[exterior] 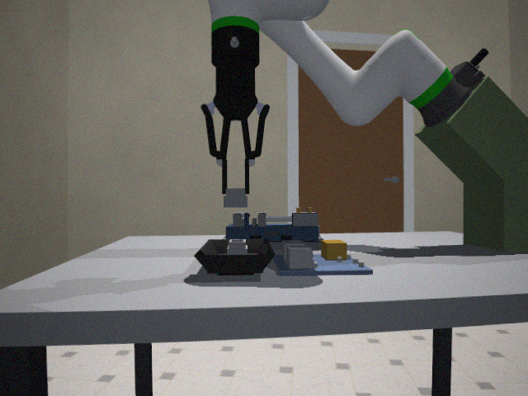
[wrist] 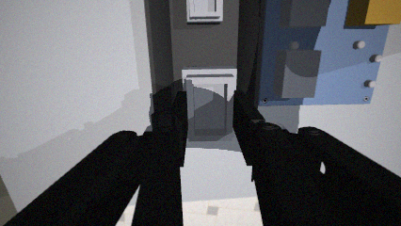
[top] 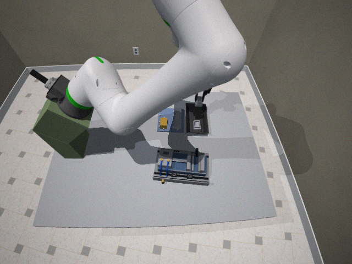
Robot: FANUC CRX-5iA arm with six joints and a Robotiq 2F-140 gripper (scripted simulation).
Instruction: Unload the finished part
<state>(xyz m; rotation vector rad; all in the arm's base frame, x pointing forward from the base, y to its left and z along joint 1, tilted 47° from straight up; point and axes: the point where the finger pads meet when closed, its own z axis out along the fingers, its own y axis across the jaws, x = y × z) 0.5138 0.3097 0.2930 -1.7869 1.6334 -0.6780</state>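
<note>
My hand is 120 mm past the plain grey block, 30 mm to the left of it and 150 mm above it. The rest, counted from my hand: yellow block (190 mm behind, 130 mm to the right, 150 mm below); then blue fixture plate (160 mm behind, 80 mm to the right, 180 mm below).
</note>
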